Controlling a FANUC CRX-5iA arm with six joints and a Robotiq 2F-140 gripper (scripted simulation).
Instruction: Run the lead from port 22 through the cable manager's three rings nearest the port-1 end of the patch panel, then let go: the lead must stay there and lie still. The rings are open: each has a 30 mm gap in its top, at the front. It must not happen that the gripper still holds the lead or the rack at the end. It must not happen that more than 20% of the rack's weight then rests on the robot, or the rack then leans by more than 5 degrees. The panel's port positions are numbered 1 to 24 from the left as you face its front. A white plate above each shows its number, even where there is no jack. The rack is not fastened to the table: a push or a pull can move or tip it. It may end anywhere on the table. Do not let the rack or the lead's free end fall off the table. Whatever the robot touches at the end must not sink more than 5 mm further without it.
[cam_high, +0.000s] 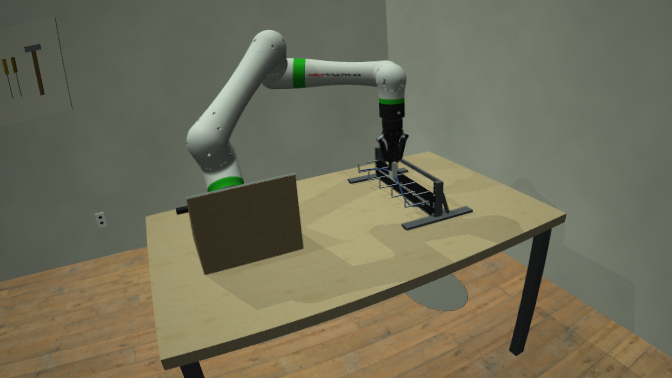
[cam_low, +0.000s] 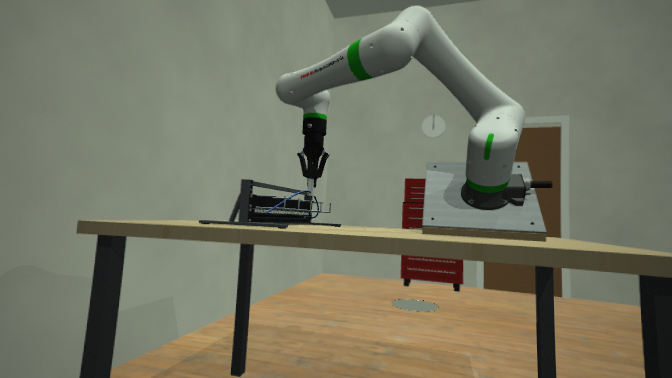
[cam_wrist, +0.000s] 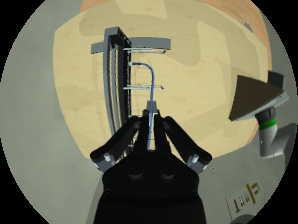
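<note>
The black rack lies 100 mm ahead of my hand, 50 mm to the left of it and 80 mm below it.
</note>
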